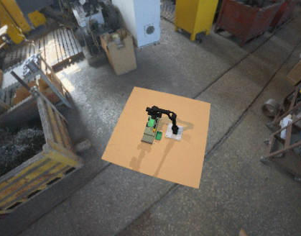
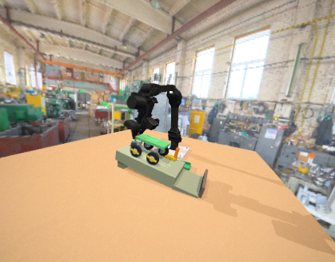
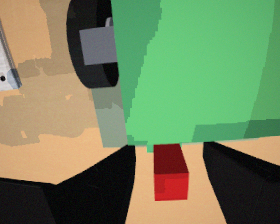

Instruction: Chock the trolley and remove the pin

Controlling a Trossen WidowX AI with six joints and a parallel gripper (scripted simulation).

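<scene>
Right now the stop pin is 10 mm below my gripper tip. Round my gripper tip: yellow chock 40 mm behind, 190 mm to the left, 50 mm below; trolley 20 mm ahead, 100 mm to the left, 20 mm below; green tray 110 mm behind, 220 mm to the left, 150 mm below.
</scene>
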